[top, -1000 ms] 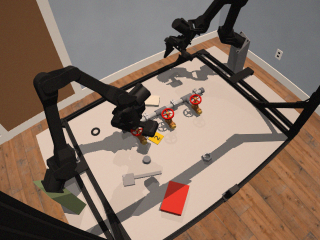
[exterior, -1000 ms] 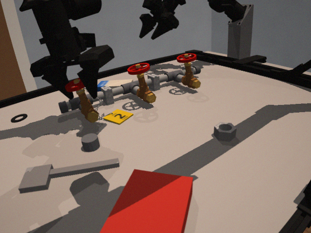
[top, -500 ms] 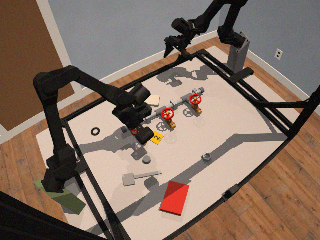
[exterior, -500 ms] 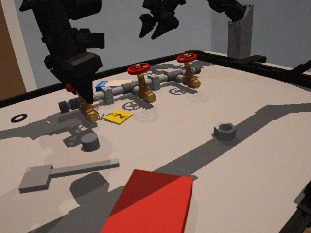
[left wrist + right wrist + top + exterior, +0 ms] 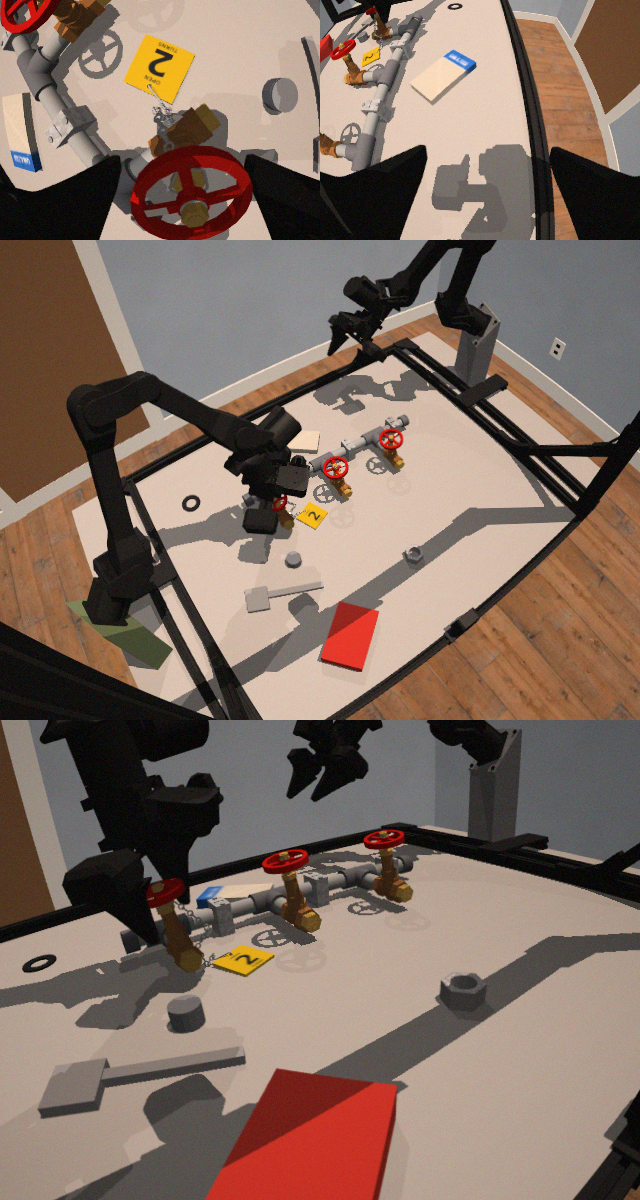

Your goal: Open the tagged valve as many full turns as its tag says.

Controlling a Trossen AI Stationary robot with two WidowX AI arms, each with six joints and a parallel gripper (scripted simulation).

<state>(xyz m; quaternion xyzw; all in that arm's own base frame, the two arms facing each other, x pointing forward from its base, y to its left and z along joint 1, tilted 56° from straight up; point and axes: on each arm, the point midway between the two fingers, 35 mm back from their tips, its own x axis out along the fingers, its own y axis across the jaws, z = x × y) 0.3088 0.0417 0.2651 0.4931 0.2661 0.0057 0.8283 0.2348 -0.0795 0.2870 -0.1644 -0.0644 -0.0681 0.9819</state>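
The yellow tag marked 2 is 30 mm behind my left hand, 60 mm to the right of it and 90 mm below it. The rest, counted from my left hand: red block (290 mm behind, 80 mm to the left, 80 mm below); then grey hammer-shaped block (120 mm behind, 120 mm to the left, 90 mm below); then hex nut (260 mm behind, 140 mm to the right, 90 mm below).
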